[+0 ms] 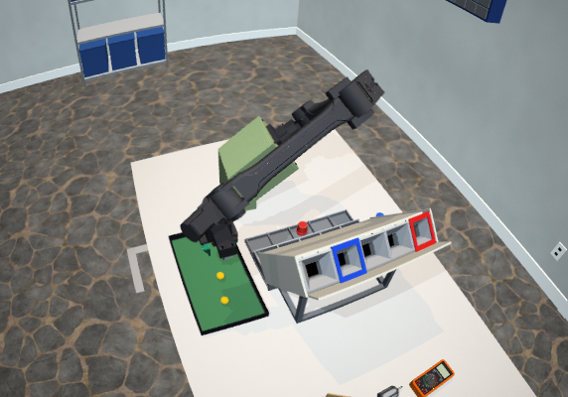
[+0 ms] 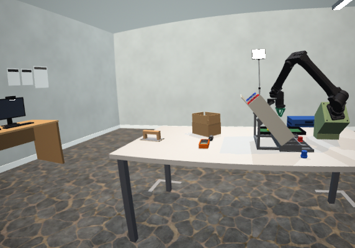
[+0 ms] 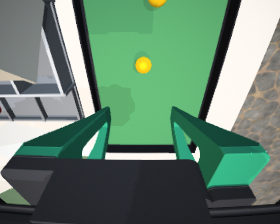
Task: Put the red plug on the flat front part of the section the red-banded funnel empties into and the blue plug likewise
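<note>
The green tray lies 1 cm behind my hand, 2 cm to the right of it and 14 cm below it. From my hand the other things lie so: beige cover (12 cm ahead, 31 cm to the left, 6 cm above); orange multimeter (59 cm ahead, 41 cm to the left, 13 cm below).
</note>
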